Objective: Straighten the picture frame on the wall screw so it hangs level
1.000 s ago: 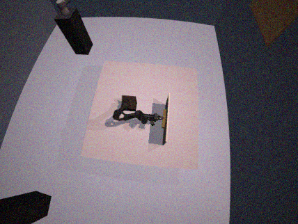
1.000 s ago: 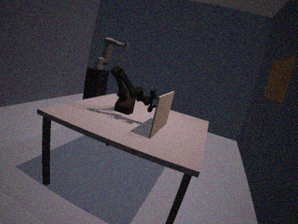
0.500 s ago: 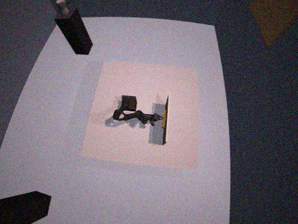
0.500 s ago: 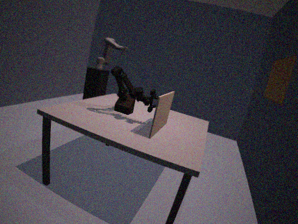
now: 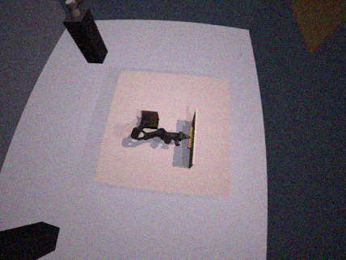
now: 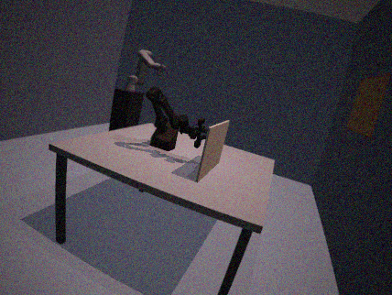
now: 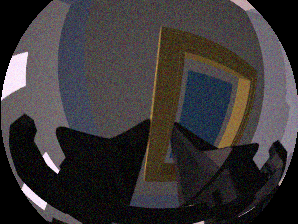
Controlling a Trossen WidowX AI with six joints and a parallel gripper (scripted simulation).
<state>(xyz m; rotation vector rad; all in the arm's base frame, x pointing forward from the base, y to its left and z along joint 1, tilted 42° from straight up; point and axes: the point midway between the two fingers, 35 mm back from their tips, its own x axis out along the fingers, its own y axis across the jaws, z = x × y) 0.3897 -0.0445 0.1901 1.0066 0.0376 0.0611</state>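
Right now my gripper tip is 10 mm short of the picture frame, 10 mm to the right of it and 50 mm above it. Round my gripper tip: upright wall panel: 20 mm ahead, 60 mm below.
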